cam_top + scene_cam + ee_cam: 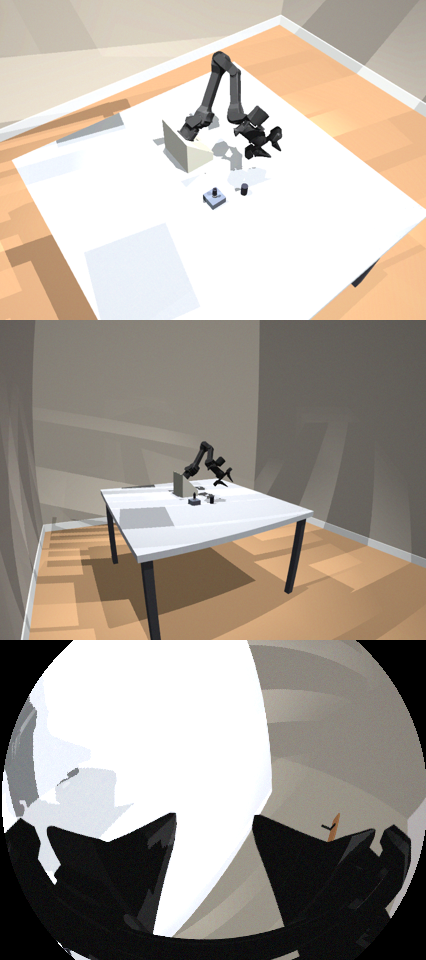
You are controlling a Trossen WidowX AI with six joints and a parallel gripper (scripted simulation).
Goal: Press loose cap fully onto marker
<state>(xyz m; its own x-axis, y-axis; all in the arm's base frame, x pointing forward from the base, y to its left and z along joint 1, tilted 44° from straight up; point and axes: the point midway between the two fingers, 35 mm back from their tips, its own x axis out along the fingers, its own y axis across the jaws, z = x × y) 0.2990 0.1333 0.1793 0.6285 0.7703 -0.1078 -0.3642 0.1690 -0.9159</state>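
Right now the dark marker cap is 180 mm to the right of my gripper tip and 100 mm below it.
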